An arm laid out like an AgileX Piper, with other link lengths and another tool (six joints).
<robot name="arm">
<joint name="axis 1" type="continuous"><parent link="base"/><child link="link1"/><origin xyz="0 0 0.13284" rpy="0 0 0"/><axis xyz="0 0 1"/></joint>
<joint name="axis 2" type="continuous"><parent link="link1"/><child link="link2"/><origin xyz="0 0 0" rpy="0 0 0"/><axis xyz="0 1 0"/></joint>
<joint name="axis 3" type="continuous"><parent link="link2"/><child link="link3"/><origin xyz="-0.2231 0 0.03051" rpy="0 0 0"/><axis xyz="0 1 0"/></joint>
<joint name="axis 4" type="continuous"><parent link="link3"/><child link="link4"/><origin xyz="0.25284 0 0.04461" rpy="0 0 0"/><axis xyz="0.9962 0 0.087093"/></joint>
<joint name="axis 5" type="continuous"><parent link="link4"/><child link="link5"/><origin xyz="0 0 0" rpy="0 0 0"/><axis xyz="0 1 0"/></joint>
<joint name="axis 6" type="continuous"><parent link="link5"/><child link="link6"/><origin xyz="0.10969 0 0.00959" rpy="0 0 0"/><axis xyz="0.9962 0 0.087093"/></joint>
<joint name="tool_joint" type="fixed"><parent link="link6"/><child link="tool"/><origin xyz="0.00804 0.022 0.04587" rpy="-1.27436 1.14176 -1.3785"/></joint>
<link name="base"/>
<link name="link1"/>
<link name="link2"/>
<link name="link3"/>
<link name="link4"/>
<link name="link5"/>
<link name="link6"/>
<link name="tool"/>
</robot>
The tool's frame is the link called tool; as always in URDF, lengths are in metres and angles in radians. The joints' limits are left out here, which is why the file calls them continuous.
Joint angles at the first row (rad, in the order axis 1, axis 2, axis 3, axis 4, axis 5, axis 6):
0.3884 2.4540 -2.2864 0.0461 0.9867 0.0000
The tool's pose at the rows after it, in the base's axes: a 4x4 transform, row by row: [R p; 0 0 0 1], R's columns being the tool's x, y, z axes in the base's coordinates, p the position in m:
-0.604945, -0.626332, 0.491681, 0.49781; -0.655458, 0.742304, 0.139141, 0.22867; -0.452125, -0.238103, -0.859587, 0.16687; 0, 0, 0, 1
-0.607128, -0.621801, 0.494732, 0.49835; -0.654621, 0.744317, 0.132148, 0.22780; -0.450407, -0.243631, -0.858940, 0.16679; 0, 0, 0, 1
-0.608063, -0.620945, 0.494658, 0.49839; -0.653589, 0.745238, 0.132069, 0.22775; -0.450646, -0.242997, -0.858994, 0.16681; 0, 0, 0, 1
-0.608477, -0.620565, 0.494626, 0.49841; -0.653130, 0.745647, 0.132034, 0.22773; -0.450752, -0.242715, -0.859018, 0.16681; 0, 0, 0, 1
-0.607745, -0.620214, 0.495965, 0.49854; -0.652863, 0.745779, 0.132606, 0.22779; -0.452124, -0.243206, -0.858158, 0.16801; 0, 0, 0, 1
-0.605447, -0.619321, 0.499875, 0.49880; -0.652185, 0.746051, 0.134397, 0.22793; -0.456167, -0.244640, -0.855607, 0.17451; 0, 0, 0, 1
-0.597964, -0.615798, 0.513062, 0.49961; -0.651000, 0.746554, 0.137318, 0.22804; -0.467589, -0.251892, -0.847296, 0.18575; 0, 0, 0, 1
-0.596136, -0.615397, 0.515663, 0.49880; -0.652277, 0.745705, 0.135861, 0.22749; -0.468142, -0.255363, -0.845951, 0.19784; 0, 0, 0, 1
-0.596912, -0.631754, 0.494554, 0.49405; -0.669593, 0.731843, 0.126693, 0.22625; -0.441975, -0.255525, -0.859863, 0.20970; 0, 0, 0, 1
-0.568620, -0.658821, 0.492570, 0.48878; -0.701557, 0.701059, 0.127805, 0.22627; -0.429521, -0.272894, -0.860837, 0.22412; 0, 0, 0, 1
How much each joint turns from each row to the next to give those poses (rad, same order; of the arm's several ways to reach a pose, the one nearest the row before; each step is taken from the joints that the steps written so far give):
0.0000 0.0024 0.0000 -0.0200 0.0002 0.0190
-0.0001 0.0001 -0.0001 -0.0091 -0.0007 0.0068
0.0001 -0.0001 0.0001 0.0000 0.0000 0.0014
0.0000 0.0000 0.0001 0.0000 0.0000 0.0006
0.0000 0.0001 -0.0042 0.0000 0.0024 0.0000
0.0000 0.0000 -0.0234 0.0000 0.0184 0.0000
0.0000 0.0000 -0.0380 -0.0030 0.0224 0.0000
0.0000 -0.0001 -0.0466 -0.0031 0.0445 0.0000
0.0000 0.0000 -0.0585 -0.0016 0.0868 -0.0156
0.0000 -0.0047 -0.0529 0.0000 0.0628 -0.0437

